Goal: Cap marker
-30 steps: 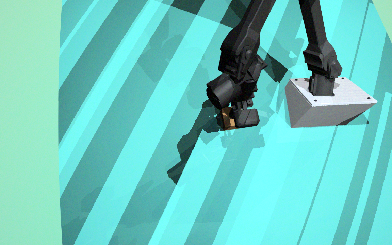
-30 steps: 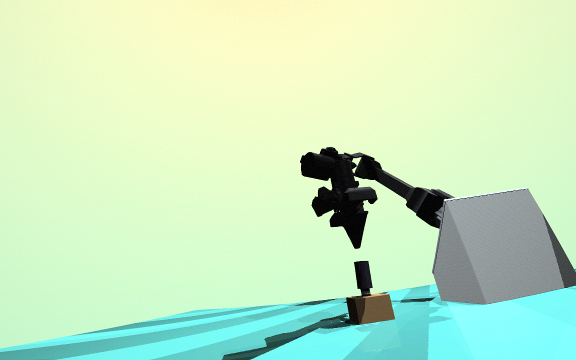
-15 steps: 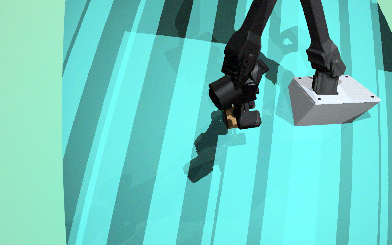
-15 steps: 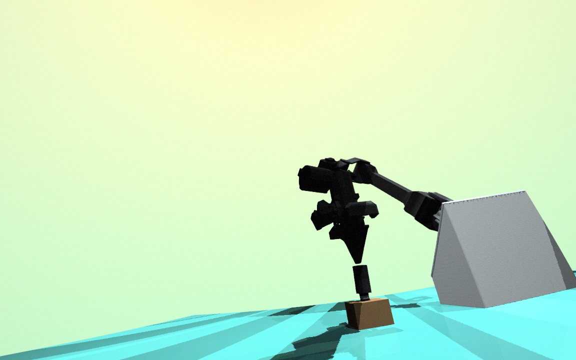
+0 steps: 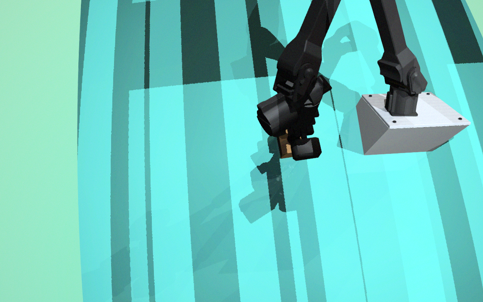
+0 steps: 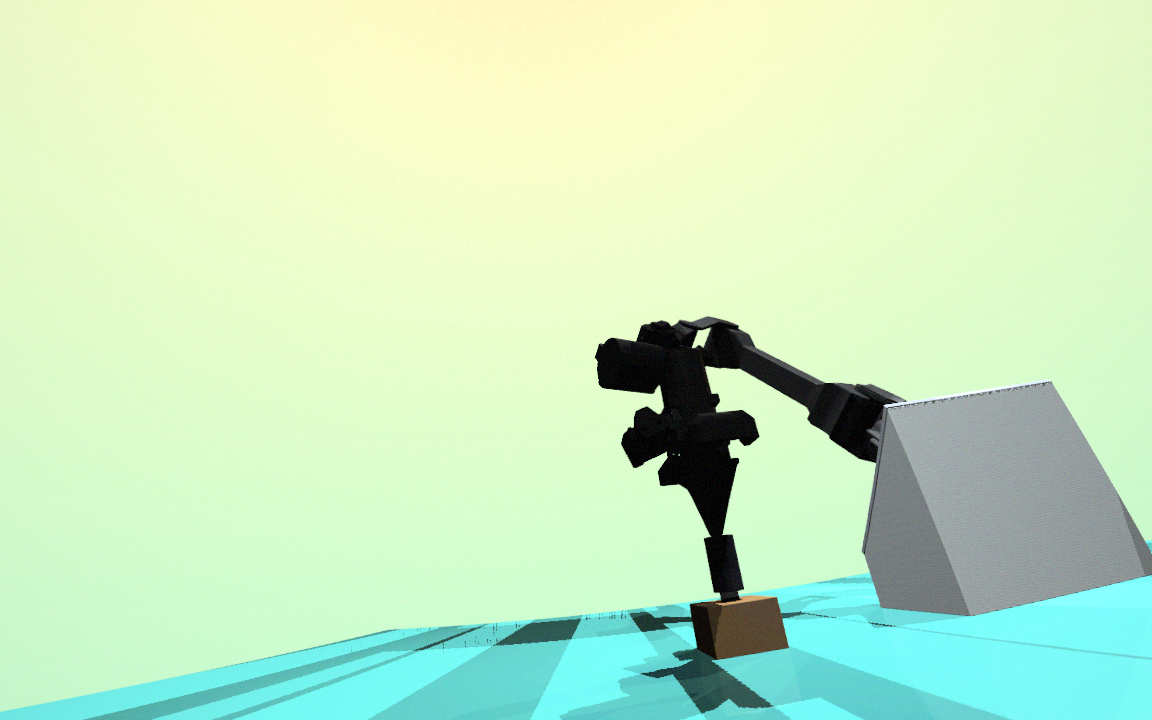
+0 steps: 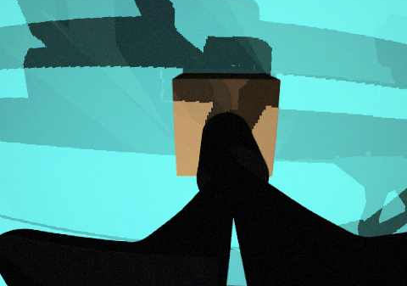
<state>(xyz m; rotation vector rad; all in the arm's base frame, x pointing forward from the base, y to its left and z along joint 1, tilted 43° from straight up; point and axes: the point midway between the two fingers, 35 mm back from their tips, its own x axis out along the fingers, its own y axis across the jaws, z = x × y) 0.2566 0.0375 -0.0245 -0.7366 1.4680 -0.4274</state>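
My gripper tip is now 3 cm above the dark round cap. Also, from my gripper tip: brown holder block (8 cm below).
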